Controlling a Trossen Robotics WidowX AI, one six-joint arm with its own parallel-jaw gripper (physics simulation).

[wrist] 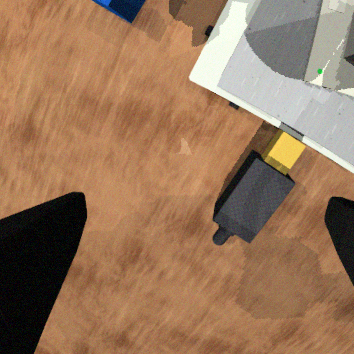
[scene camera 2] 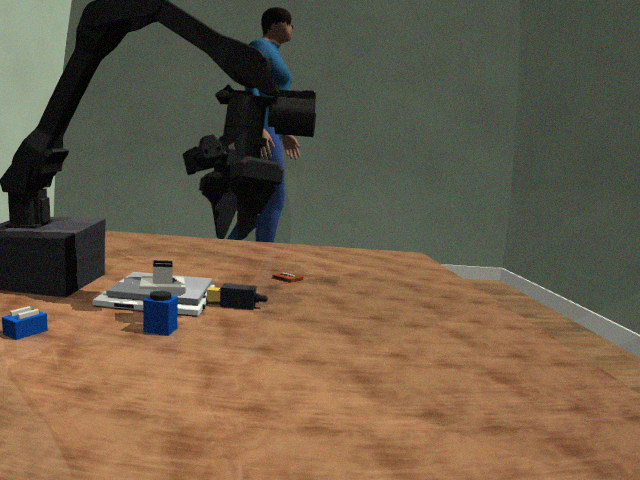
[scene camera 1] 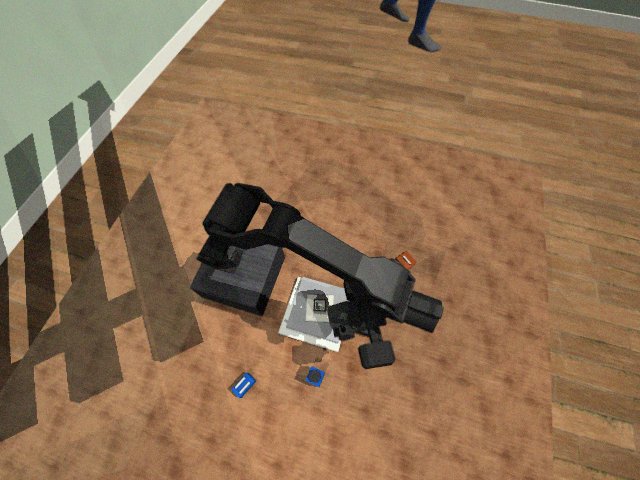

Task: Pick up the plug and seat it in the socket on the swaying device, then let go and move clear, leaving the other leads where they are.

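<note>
The plug point(scene camera 2: 237, 296) point(wrist: 255, 200), a black block with a yellow tip and a short stub at its rear, lies on the table. Its yellow end is at the device's edge; whether they touch is unclear. It is hidden under the arm in scene camera 1. The device point(scene camera 1: 285, 330) point(scene camera 2: 191, 309) point(wrist: 212, 62) is a white and grey slab. Its upright grey socket point(scene camera 1: 320, 304) point(scene camera 2: 162, 272) has a dark square mouth, and no plug shows in it. My gripper point(scene camera 2: 231, 235) point(wrist: 209, 207) is open and empty, above the table, with its fingers on either side of the plug in the wrist view.
A blue block with a round black top point(scene camera 1: 314, 376) point(scene camera 2: 160, 316) point(wrist: 123, 7) stands near the device. A blue block with two pale bars point(scene camera 1: 242, 385) point(scene camera 2: 24, 325) lies farther left. A small orange block point(scene camera 1: 405, 259) point(scene camera 2: 287, 277) lies beyond the device. A person point(scene camera 2: 273, 67) stands behind the table.
</note>
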